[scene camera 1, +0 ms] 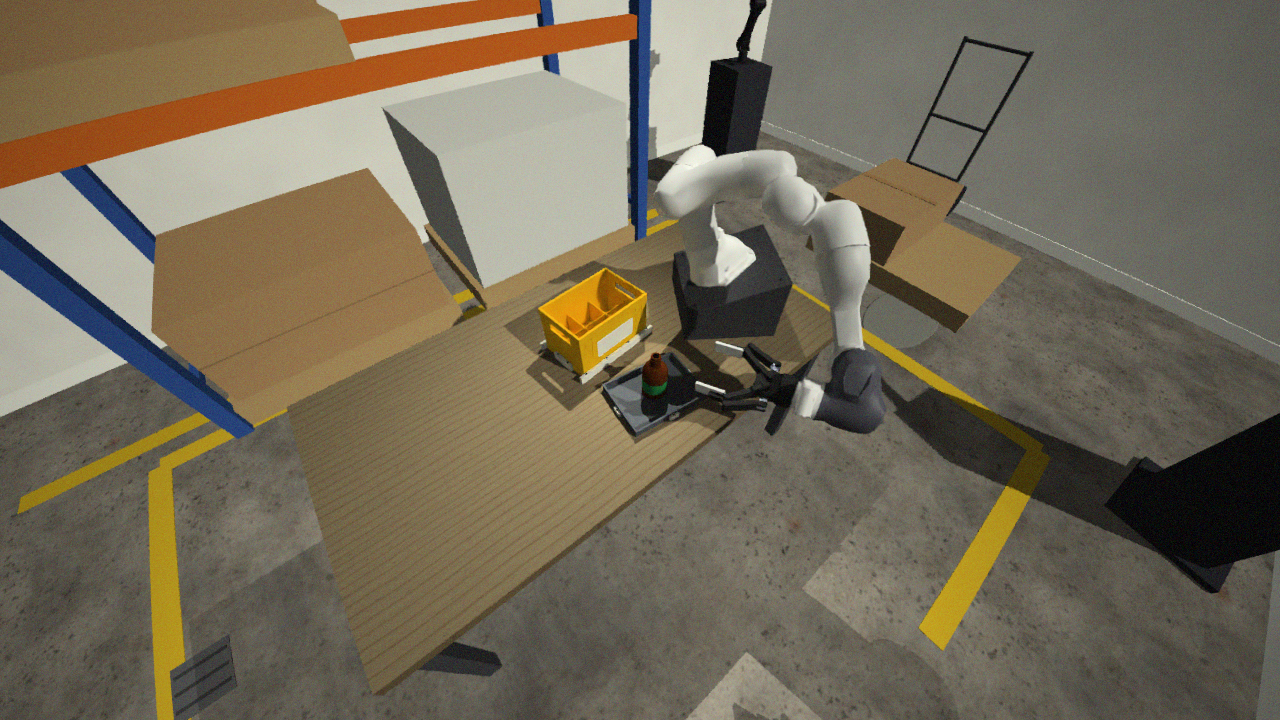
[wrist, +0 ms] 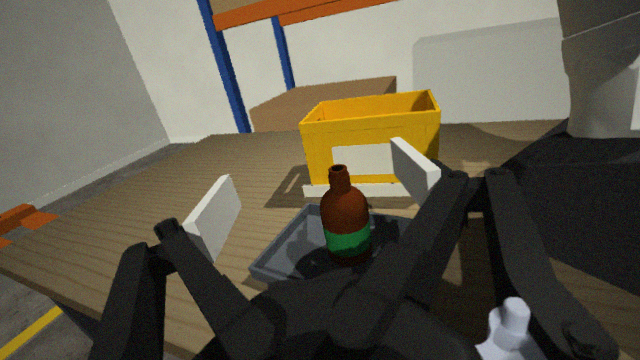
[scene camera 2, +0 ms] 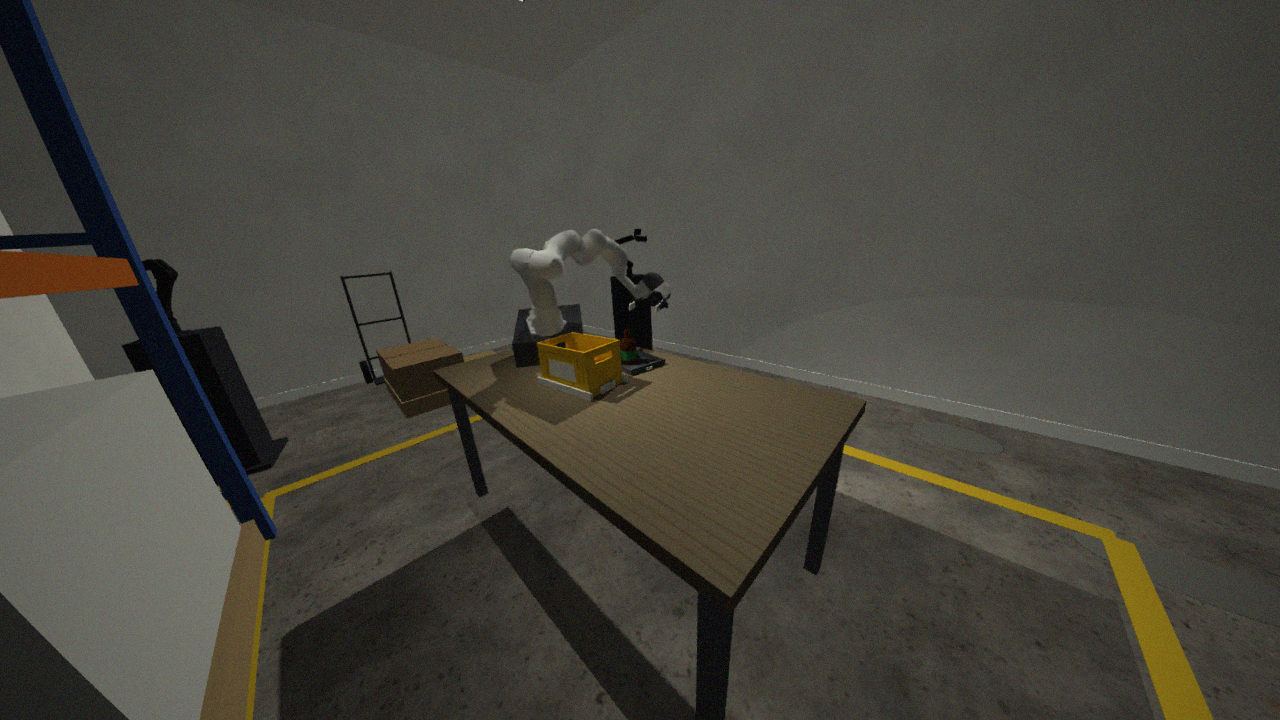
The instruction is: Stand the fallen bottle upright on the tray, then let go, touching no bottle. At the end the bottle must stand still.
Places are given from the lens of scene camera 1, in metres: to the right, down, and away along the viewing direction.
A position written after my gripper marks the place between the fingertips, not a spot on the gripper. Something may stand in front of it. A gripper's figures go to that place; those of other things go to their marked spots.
my gripper (scene camera 1: 706, 365): 0.16, 0.01, 0.99
brown bottle (scene camera 1: 655, 372): 0.04, 0.03, 1.11
